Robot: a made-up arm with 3 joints. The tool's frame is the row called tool. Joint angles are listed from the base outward. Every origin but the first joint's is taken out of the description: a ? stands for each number. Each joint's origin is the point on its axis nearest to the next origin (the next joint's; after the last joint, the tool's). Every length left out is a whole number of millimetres.
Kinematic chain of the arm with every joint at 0, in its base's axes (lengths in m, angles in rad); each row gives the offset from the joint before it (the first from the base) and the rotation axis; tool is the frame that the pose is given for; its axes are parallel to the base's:
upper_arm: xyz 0 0 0.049 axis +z
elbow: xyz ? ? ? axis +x
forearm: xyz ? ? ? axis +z
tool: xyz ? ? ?
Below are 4 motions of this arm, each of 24 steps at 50 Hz.
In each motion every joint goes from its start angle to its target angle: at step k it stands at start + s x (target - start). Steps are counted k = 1, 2, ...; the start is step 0. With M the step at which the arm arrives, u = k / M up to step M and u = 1 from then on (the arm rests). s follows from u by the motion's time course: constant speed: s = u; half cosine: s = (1 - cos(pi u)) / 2; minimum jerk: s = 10 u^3 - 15 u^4 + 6 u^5.
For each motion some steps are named. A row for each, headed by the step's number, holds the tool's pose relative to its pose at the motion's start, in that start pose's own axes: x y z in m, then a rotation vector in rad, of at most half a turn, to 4 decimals.
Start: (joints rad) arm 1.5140 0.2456 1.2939
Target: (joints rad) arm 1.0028 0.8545 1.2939
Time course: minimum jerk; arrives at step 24
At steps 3, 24:
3: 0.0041 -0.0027 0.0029 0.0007 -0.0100 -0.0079
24: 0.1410 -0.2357 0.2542 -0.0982 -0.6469 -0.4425

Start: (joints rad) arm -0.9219 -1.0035 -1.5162
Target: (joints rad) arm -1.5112 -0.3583 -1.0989
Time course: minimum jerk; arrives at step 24
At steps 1, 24:
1: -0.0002 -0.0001 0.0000 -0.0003 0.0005 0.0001
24: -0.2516 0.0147 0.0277 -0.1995 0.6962 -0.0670

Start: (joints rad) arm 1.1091 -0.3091 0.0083
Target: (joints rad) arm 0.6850 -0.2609 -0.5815
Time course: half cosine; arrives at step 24
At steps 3, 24:
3: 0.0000 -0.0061 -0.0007 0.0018 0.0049 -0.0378
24: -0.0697 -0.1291 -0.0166 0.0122 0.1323 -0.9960

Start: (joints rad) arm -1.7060 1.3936 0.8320
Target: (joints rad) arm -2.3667 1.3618 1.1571
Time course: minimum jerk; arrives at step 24
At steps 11, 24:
11: 0.0833 -0.0863 0.0496 -0.2233 -0.1599 0.0854
24: 0.1699 -0.1916 0.1576 -0.5609 -0.3279 0.1868

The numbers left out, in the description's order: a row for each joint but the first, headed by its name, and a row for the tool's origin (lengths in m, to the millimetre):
elbow: -0.001 0.084 0
forearm: 0 0.107 -0.393
tool: 0.182 -0.025 0

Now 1 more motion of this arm.
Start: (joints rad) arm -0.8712 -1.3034 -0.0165
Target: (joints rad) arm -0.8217 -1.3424 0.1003
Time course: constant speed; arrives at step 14
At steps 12, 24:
12: 0.0133 0.0074 0.0047 -0.0348 -0.0400 0.1106
24: 0.0153 0.0087 0.0054 -0.0410 -0.0463 0.1289

